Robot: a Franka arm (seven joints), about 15 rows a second.
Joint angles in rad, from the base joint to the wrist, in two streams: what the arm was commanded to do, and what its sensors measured. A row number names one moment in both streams.
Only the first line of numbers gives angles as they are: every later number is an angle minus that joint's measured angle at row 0.
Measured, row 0:
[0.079 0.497 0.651 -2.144 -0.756 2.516 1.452]
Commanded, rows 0 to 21:
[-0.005 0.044 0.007 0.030 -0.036 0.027 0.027]
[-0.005 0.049 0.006 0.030 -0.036 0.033 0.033]
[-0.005 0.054 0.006 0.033 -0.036 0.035 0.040]
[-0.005 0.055 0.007 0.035 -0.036 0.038 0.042]
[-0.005 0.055 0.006 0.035 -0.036 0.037 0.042]
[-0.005 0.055 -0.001 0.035 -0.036 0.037 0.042]
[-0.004 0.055 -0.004 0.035 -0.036 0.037 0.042]
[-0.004 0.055 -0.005 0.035 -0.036 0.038 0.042]
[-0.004 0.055 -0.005 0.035 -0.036 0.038 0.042]
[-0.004 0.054 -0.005 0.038 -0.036 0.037 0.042]
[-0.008 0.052 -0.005 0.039 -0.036 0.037 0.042]
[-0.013 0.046 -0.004 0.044 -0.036 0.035 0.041]
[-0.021 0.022 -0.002 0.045 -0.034 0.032 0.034]
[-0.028 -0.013 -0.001 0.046 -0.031 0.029 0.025]
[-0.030 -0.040 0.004 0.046 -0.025 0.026 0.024]
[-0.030 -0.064 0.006 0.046 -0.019 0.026 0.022]
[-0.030 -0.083 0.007 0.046 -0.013 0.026 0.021]
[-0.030 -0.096 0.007 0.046 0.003 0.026 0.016]
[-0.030 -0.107 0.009 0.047 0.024 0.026 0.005]
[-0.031 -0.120 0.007 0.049 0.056 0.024 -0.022]
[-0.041 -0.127 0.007 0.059 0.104 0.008 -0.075]
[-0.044 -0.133 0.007 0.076 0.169 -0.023 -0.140]
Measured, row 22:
[-0.023 -0.099 0.001 0.059 0.042 0.023 -0.008]
